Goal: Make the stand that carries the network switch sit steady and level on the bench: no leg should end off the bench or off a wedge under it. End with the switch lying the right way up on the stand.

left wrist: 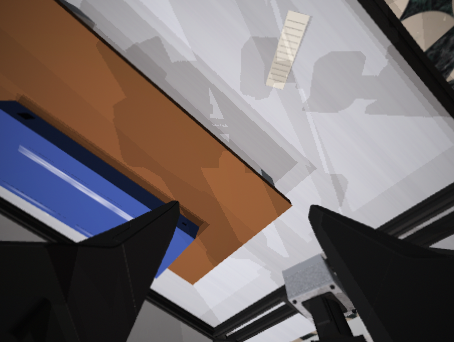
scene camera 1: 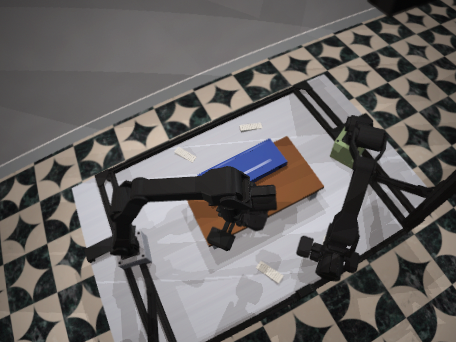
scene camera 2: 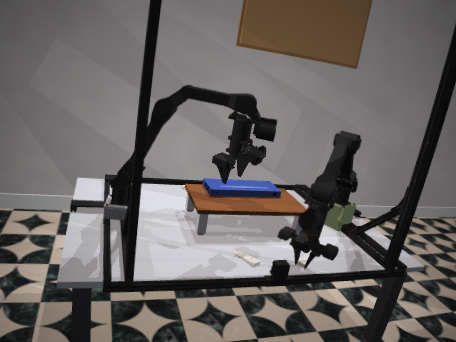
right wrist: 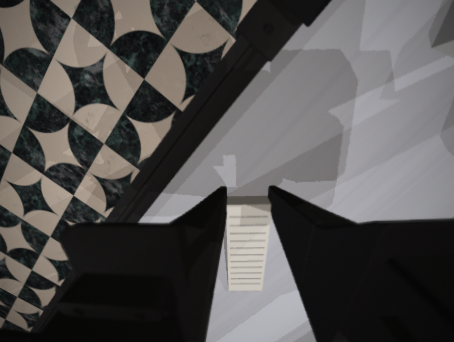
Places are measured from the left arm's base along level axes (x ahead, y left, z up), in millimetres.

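Where they show: left gripper, between the fingertips: (left wrist: 243,209) (scene camera 1: 234,221) (scene camera 2: 231,179); right gripper, between the fingertips: (scene camera 2: 300,266) (right wrist: 247,192); left arm's base, origin of its link: (left wrist: 323,305) (scene camera 1: 129,248) (scene camera 2: 120,201); right arm's base, origin of its link: (scene camera 2: 340,202).
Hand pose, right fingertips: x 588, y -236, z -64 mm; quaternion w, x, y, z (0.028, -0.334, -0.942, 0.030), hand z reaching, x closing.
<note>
Each offset is from my right fingertips to the top centre of the thing.
The stand's brown top (scene camera 1: 297,175) (scene camera 2: 250,204) (left wrist: 165,135) is raised on grey legs; its right legs are mostly hidden in scene camera 2. The blue switch @[dx -146, dy +358, dz +127 mm] (scene camera 1: 272,155) (scene camera 2: 242,188) (left wrist: 75,175) lies flat on it towards the back. My left gripper (scene camera 1: 240,231) (scene camera 2: 233,178) (left wrist: 243,209) is open and empty above the stand's left part. My right gripper (scene camera 2: 301,265) (right wrist: 247,192) is low at the front right, shut on a cream wedge @[dx +30, dy +37, dz +11 mm] (scene camera 2: 304,259) (right wrist: 246,250). Another wedge @[dx -172, dy +29, dz +11 mm] (scene camera 1: 270,272) (scene camera 2: 247,258) (left wrist: 289,50) lies in front of the stand.
Two more cream wedges @[dx -322, dy +568, dz +11 mm] (scene camera 1: 185,154) @[dx -32, dy +600, dz +11 mm] (scene camera 1: 250,127) lie behind the stand. A green block (scene camera 1: 338,147) (scene camera 2: 341,216) is at the right beside the right arm. A black frame rail runs along the bench's front edge, with a small black block (scene camera 2: 280,269) on it.
</note>
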